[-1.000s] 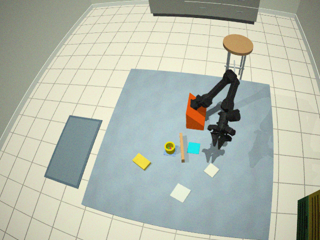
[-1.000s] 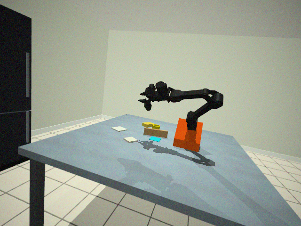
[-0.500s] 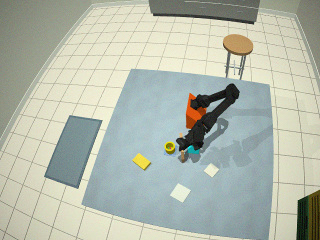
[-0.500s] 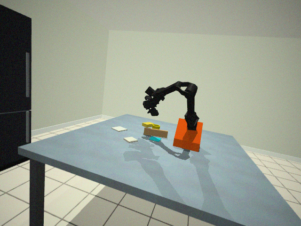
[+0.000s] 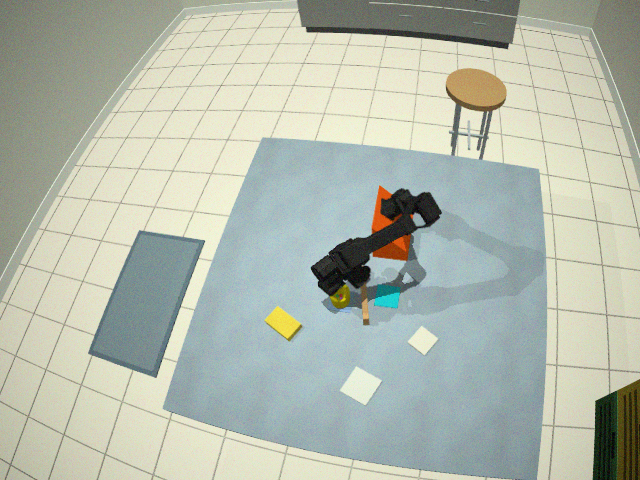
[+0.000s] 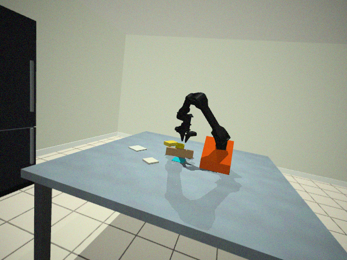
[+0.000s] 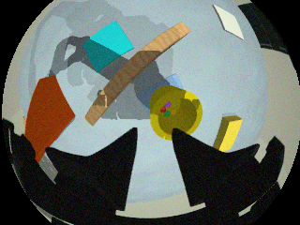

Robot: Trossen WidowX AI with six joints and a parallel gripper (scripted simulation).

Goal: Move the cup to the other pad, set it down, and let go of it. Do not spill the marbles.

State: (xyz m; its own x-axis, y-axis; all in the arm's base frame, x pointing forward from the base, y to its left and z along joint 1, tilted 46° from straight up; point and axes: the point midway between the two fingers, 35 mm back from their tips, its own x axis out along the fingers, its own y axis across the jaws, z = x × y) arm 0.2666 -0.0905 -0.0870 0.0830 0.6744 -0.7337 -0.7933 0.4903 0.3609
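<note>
My gripper tip is 60 mm above the yellow cup, 20 mm to the left of it and 20 mm short of it. Also, from my gripper tip: light blue pad: 110 mm below, 30 mm ahead, 20 mm to the right; wooden bar: 80 mm below, 60 mm to the left, 10 mm ahead; cyan pad: 140 mm to the left, 110 mm below.
</note>
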